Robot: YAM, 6 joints.
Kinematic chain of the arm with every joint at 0, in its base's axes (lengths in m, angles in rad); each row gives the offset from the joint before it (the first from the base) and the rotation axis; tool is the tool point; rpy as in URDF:
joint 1: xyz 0 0 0.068 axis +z
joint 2: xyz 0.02 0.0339 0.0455 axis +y
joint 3: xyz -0.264 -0.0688 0 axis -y
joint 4: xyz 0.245 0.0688 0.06 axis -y
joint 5: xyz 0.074 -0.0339 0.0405 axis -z
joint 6: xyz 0.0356 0 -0.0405 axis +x
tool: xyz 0 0 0 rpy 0 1.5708 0
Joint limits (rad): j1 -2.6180..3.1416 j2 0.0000..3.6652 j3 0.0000..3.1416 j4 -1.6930..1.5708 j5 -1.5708..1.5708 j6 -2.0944..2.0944
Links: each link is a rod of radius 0.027 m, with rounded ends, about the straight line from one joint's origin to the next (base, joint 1, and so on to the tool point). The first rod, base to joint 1, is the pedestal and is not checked.
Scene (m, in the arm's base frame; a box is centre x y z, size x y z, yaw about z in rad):
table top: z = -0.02
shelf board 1: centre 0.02 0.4 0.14 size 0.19 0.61 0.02 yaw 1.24
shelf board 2: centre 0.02 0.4 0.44 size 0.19 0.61 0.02 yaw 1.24
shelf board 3: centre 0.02 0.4 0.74 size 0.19 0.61 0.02 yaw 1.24
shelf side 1: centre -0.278 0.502 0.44 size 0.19 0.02 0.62 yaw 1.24
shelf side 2: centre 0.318 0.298 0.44 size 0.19 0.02 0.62 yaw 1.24
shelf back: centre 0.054 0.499 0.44 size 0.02 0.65 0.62 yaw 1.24
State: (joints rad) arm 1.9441 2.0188 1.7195 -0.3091 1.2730 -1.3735
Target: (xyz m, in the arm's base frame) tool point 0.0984 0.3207 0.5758
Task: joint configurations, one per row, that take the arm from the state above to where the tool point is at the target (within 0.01 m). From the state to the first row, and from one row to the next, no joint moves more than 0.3 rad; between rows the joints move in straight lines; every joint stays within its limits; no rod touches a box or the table.
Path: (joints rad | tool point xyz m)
1: 2.1037 1.7543 1.5741 -0.5318 1.2457 -1.4189 | -0.1663 0.3484 0.3324
2: 2.2632 1.4899 1.4288 -0.7545 1.2183 -1.4643 | -0.1696 0.2569 0.3587
3: 2.4228 1.2254 1.2834 -0.9771 1.1910 -1.5097 | -0.1473 0.1728 0.3667
4: 2.5823 0.9610 1.1381 -1.1998 1.1637 -1.5551 | -0.1058 0.1048 0.3570
5: 2.3158 1.0181 1.3112 -0.9912 1.2008 -1.5097 | -0.0876 0.1439 0.4106
6: 2.0492 1.0753 1.4844 -0.7826 1.2380 -1.4643 | -0.0507 0.1709 0.4670
7: 1.7826 1.1324 1.6576 -0.5740 1.2751 -1.4189 | -0.0033 0.1774 0.5232
8: 1.5161 1.1896 1.8307 -0.3654 1.3123 -1.3735 | 0.0432 0.1601 0.5758
9: 1.4443 1.4696 2.0387 -0.2363 1.2603 -1.3735 | 0.0649 0.2413 0.5864
10: 1.3725 1.7496 2.2467 -0.1072 1.2084 -1.3735 | 0.0984 0.3207 0.5758

